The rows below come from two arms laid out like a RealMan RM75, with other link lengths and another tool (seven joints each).
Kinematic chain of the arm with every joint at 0, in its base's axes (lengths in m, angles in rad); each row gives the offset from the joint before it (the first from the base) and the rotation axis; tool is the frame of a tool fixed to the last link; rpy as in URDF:
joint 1: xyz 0 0 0.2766 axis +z
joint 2: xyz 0 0 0 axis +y
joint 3: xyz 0 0 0.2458 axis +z
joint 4: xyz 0 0 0 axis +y
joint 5: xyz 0 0 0.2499 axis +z
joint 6: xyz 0 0 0 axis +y
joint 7: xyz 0 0 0.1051 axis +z
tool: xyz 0.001 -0.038 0.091 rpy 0 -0.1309 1.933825
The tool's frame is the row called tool.
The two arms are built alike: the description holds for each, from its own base.
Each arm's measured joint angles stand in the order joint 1, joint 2, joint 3, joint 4, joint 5, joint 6, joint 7.
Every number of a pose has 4 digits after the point.
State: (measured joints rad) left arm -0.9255 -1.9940 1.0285 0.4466 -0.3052 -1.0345 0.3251; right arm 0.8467 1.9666 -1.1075 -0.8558 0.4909 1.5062 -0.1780
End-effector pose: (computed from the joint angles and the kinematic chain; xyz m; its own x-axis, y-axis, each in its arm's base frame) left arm -0.3395 0.4737 0.0045 0.5218 -0.4824 -0.7035 -0.5545 -0.8186 0.1501; right arm 0.2689 0.4492 0.0422 -0.8124 0.2073 -0.5451 0.1149 0.9733 0.1988
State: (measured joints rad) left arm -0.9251 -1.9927 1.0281 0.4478 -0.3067 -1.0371 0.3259; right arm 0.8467 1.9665 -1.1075 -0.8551 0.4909 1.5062 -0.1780
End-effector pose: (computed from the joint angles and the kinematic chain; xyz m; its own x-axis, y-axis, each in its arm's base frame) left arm -0.3395 0.4737 0.0051 0.5229 -0.4822 -0.7029 -0.5540 -0.8189 0.1497; right arm 0.2690 0.4491 0.0422 -0.8122 0.2076 -0.5452 0.1155 0.9733 0.1985
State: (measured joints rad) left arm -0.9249 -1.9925 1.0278 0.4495 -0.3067 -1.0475 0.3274; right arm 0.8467 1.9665 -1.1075 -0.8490 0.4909 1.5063 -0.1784
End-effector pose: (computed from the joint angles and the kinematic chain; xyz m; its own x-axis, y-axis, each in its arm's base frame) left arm -0.3394 0.4723 0.0049 0.5253 -0.4859 -0.6985 -0.5511 -0.8198 0.1557; right arm 0.2704 0.4480 0.0412 -0.8113 0.2094 -0.5458 0.1201 0.9734 0.1949
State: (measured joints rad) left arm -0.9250 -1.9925 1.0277 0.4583 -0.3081 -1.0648 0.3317; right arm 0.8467 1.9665 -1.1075 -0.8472 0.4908 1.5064 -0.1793
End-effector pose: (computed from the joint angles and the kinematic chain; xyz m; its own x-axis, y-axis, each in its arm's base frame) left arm -0.3374 0.4716 0.0054 0.5267 -0.4935 -0.6921 -0.5518 -0.8178 0.1633; right arm 0.2708 0.4477 0.0409 -0.8111 0.2092 -0.5462 0.1208 0.9736 0.1934
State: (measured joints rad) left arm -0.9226 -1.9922 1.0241 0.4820 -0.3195 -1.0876 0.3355; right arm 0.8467 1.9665 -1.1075 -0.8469 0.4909 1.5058 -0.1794
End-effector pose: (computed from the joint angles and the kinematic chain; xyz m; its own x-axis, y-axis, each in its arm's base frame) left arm -0.3322 0.4731 0.0073 0.5350 -0.4961 -0.6839 -0.5568 -0.8158 0.1562; right arm 0.2709 0.4477 0.0409 -0.8112 0.2092 -0.5461 0.1207 0.9736 0.1937
